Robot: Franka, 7 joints.
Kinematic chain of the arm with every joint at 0, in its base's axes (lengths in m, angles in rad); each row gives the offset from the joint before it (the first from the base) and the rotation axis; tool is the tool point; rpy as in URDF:
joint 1: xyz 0 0 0.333 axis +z
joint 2: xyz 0 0 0 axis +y
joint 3: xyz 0 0 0.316 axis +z
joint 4: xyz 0.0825 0 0 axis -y
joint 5: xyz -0.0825 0 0.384 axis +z
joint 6: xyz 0 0 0 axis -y
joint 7: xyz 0.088 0 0 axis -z
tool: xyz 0 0 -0.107 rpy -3.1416 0 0
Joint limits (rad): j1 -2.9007..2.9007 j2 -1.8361..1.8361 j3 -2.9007..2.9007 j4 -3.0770..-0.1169 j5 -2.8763..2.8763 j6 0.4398..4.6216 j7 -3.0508..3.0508
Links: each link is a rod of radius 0.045 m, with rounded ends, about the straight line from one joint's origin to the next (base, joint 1, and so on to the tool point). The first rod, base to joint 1, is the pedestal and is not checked.
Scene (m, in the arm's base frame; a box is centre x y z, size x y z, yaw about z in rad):
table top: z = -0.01
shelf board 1: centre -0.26 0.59 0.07 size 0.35 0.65 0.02 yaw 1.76
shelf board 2: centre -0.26 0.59 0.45 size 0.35 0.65 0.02 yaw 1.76
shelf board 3: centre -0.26 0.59 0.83 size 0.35 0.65 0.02 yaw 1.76
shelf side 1: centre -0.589 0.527 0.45 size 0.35 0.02 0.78 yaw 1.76
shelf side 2: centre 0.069 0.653 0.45 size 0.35 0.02 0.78 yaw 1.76
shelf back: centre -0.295 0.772 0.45 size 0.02 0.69 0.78 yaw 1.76
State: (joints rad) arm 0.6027 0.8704 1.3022 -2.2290 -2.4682 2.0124 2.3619
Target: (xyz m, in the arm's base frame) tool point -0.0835 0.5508 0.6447
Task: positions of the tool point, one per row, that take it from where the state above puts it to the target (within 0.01 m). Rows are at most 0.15 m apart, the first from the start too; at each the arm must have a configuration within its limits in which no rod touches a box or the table.
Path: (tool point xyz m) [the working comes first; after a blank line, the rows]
Joints at the target: 0.2430 0.9687 2.0196 -2.0131 -2.5307 1.9902 2.3619
Straight joint move there: touches shelf board 2.

1: -0.1094 0.4802 0.2437
2: -0.0953 0.4018 0.2476
3: -0.0930 0.3213 0.2599
4: -0.1053 0.3534 0.3800
5: -0.0875 0.3468 0.5154
6: -0.0348 0.2963 0.6447
7: -0.0477 0.3934 0.6460
8: -0.0661 0.4811 0.6401
9: -0.0835 0.5508 0.6447

